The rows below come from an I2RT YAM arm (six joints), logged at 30 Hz.
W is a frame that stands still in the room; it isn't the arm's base.
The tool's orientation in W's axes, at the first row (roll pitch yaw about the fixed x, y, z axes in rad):
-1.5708 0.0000 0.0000
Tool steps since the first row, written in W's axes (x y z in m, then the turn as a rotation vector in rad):
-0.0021 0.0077 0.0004 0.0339 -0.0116 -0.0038
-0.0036 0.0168 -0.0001 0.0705 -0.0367 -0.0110
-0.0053 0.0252 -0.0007 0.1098 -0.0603 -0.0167
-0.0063 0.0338 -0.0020 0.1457 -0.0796 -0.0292
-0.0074 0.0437 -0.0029 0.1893 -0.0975 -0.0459
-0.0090 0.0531 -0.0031 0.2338 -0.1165 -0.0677
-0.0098 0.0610 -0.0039 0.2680 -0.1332 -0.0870
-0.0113 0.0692 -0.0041 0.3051 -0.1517 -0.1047
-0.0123 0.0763 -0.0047 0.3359 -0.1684 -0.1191
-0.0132 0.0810 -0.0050 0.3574 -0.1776 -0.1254
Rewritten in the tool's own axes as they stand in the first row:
-0.0021 -0.0004 0.0077 0.0339 0.0038 -0.0116
-0.0036 0.0001 0.0168 0.0705 0.0110 -0.0367
-0.0053 0.0007 0.0252 0.1098 0.0167 -0.0603
-0.0063 0.0020 0.0338 0.1457 0.0292 -0.0796
-0.0074 0.0029 0.0437 0.1893 0.0459 -0.0975
-0.0090 0.0031 0.0531 0.2338 0.0677 -0.1165
-0.0098 0.0039 0.0610 0.2680 0.0870 -0.1332
-0.0113 0.0041 0.0692 0.3051 0.1047 -0.1517
-0.0123 0.0047 0.0763 0.3359 0.1191 -0.1684
-0.0132 0.0050 0.0810 0.3574 0.1254 -0.1776

